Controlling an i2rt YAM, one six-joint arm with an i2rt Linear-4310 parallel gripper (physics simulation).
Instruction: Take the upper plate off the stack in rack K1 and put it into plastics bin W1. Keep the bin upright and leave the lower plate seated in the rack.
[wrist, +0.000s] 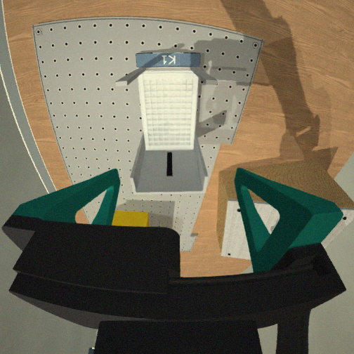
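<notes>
Rack K1 (169, 182) stands on the perforated grey board, a grey holder with a blue K1 label at its far end, a black slot in its near floor and slanted guides at its sides. A white gridded plate (170, 110), the top of the stack, lies in the rack. The lower plate cannot be told apart from this angle. My gripper (176, 174) is open and empty, its two green fingers wide apart on the near side of the rack. Bin W1 cannot be identified for certain in this view.
The perforated grey board (90, 105) lies on the wooden table (300, 30). A yellow block (131, 219) is near the left finger. A wood-grained box (300, 175) with a pale front stands at the right, partly behind the right finger. Arm shadows cross the right side.
</notes>
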